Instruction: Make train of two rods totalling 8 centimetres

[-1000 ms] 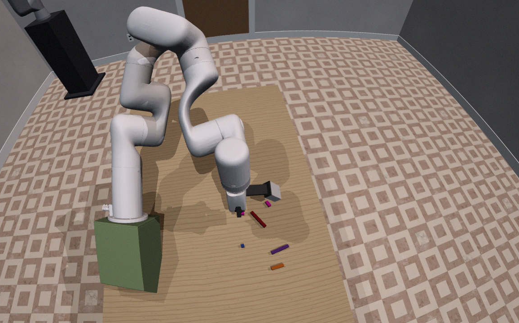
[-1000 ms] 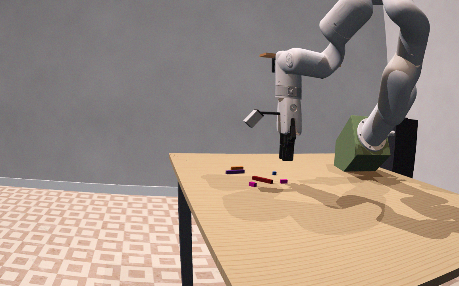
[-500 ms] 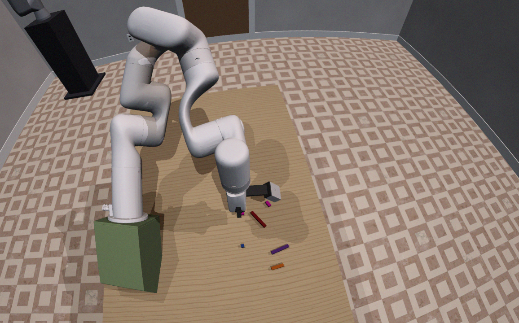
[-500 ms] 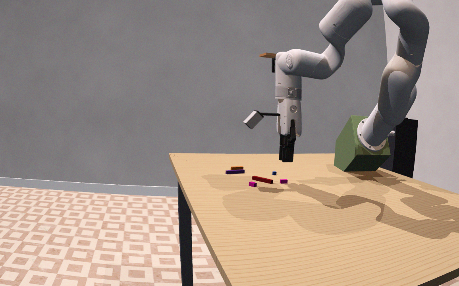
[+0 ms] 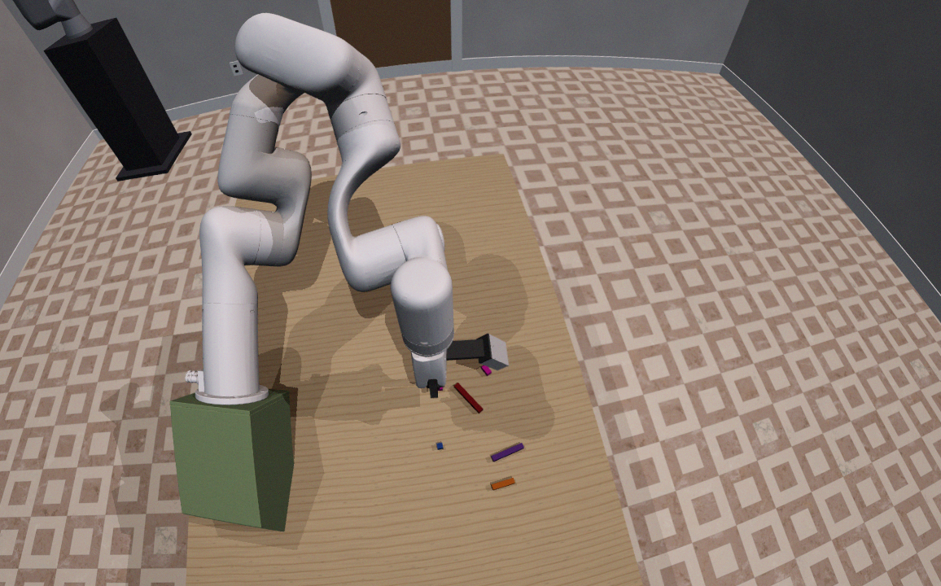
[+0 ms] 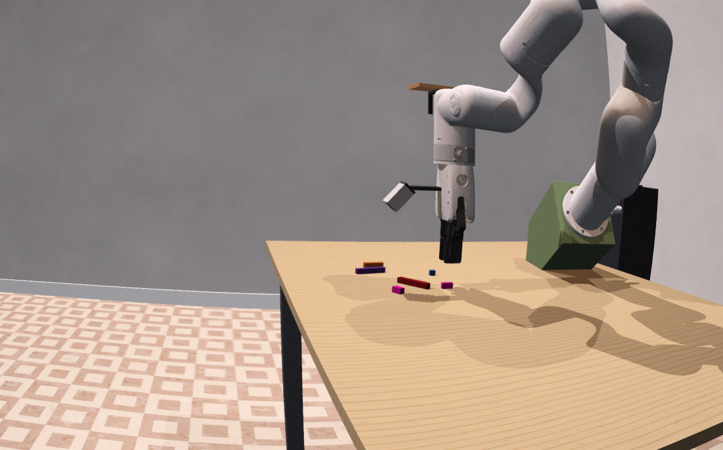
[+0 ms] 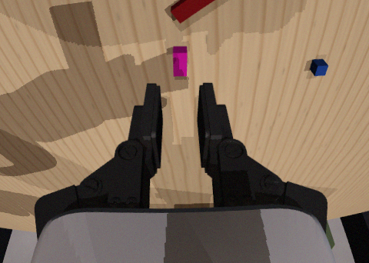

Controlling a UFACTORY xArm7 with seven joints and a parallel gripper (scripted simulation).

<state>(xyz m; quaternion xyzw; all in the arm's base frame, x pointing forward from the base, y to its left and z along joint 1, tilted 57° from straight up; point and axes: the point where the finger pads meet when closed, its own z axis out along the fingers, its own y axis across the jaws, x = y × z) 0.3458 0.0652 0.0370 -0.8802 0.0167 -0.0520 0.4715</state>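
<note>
My hand is 60 mm above the magenta rod. Round my hand: small blue rod 120 mm to the right, 60 mm below; then purple rod 120 mm ahead, 130 mm to the right, 60 mm below; then red rod 60 mm ahead, 20 mm to the right, 60 mm below.
</note>
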